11 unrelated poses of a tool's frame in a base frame.
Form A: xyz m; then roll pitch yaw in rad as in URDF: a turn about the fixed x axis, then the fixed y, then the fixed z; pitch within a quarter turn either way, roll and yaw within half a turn.
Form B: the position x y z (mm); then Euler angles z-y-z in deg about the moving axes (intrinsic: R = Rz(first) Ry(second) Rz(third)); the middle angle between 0 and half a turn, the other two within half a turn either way. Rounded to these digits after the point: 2 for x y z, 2 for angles.
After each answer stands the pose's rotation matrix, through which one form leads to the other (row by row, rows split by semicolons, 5 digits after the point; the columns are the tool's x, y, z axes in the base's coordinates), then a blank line. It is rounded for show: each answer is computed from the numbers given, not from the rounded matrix.
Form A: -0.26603 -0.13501 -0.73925 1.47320 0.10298 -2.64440
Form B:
-266.03 -135.01 -739.25 119.06 84.44 84.07
-0.87427 -0.04345 -0.48349; -0.47443 -0.13444 0.86996; -0.10280 0.98997 0.09693

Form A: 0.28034 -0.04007 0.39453 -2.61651 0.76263 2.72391
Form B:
280.34 -40.07 394.53 -63.91 128.73 -27.68
-0.66086 0.66753 0.34303; 0.29329 0.65042 -0.70067; -0.69083 -0.36244 -0.62562

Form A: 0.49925 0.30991 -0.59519 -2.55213 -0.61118 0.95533
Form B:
499.25 309.91 -595.19 104.11 132.90 -141.57
0.47282 0.86288 -0.17852; 0.66869 -0.21944 0.71042; 0.57383 -0.45528 -0.68076

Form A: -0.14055 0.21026 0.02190 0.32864 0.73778 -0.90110
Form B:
-140.55 210.26 21.90 -78.51 45.54 19.55
0.45933 0.87682 0.14215; -0.58014 0.41732 -0.69949; -0.67265 0.23883 0.70036

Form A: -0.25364 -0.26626 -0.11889 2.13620 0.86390 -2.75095
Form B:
-253.64 -266.26 -118.89 86.63 110.36 35.80
-0.60055 -0.79768 0.05517; -0.24731 0.25092 0.93588; -0.76038 0.54840 -0.34796

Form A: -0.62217 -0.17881 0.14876 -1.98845 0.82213 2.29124
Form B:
-622.17 -178.81 148.76 -120.71 106.03 -40.34
-0.44905 0.74659 -0.49088; 0.51153 -0.23564 -0.82633; -0.73260 -0.62215 -0.27609

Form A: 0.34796 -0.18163 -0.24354 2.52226 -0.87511 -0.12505
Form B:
347.96 -181.63 -243.54 -50.05 121.46 154.14
0.63591 -0.54367 0.54776; -0.07994 -0.75233 -0.65392; 0.76761 0.37204 -0.52187

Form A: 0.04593 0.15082 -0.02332 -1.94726 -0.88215 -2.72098
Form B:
45.93 150.82 -23.32 -82.87 103.51 -142.57
-0.58010 -0.80556 0.12061; -0.25948 0.04240 -0.96482; 0.77211 -0.59099 -0.23363

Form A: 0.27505 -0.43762 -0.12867 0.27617 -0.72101 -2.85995
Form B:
275.05 -437.62 -128.67 39.37 43.72 162.76
-0.72154 0.44031 0.53432; -0.20877 -0.87417 0.43845; 0.66014 0.20482 0.72268

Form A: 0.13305 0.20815 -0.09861 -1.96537 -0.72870 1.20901
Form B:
133.05 208.15 -98.61 143.77 106.67 -134.04
0.26406 0.57711 -0.77280; 0.69775 0.43888 0.56616; 0.66590 -0.68872 -0.28679

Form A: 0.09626 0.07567 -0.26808 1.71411 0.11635 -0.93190
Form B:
96.26 75.67 -268.08 -144.35 98.16 83.27
0.59228 -0.04614 -0.80441; -0.79733 -0.17740 -0.57689; -0.11609 0.98306 -0.14186

